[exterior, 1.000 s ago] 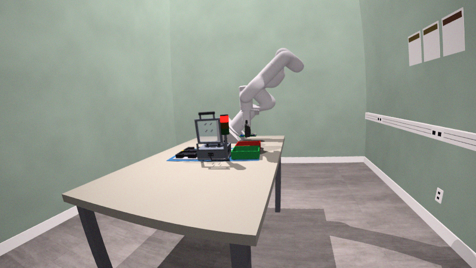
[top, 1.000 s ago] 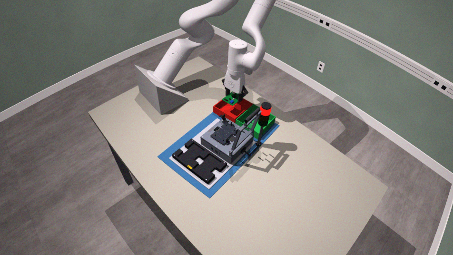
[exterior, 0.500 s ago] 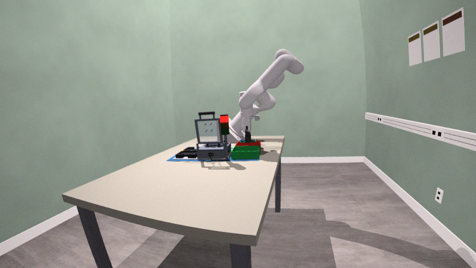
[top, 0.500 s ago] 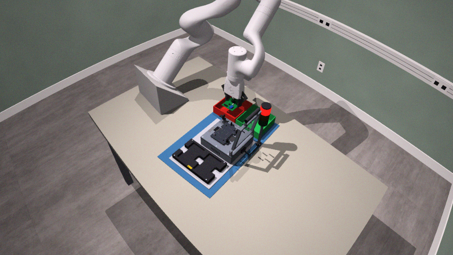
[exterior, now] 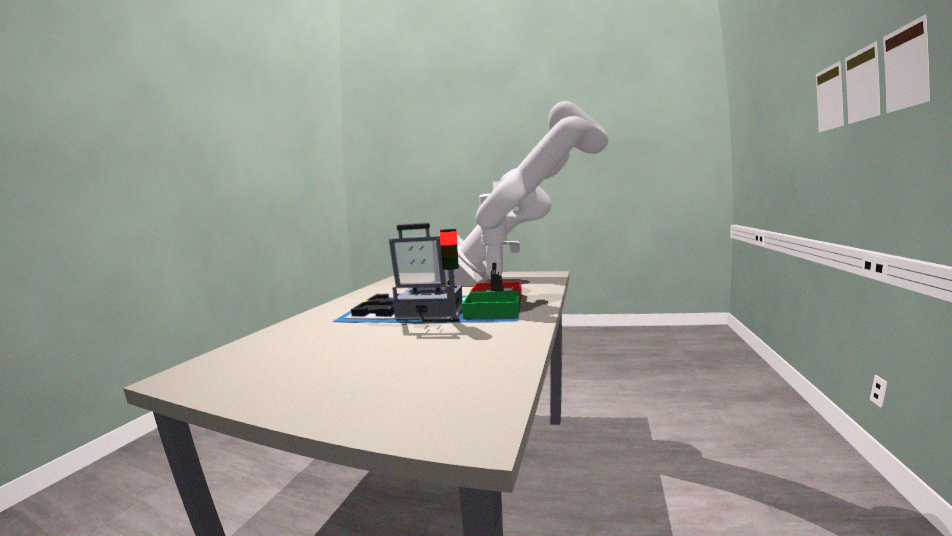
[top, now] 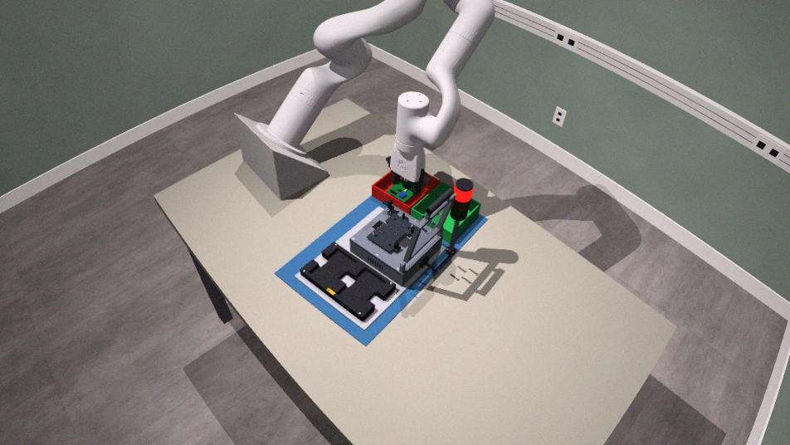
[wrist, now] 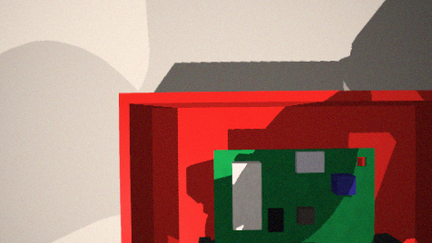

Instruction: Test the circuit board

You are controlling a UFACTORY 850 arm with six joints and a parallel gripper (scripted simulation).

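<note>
The red bin lies 2 cm below my hand. Also, from my hand: black latch part 6 cm ahead, 13 cm to the right, 5 cm above; then green bin 15 cm ahead, 2 cm to the left, 2 cm below; then green circuit board 1 cm below.
</note>
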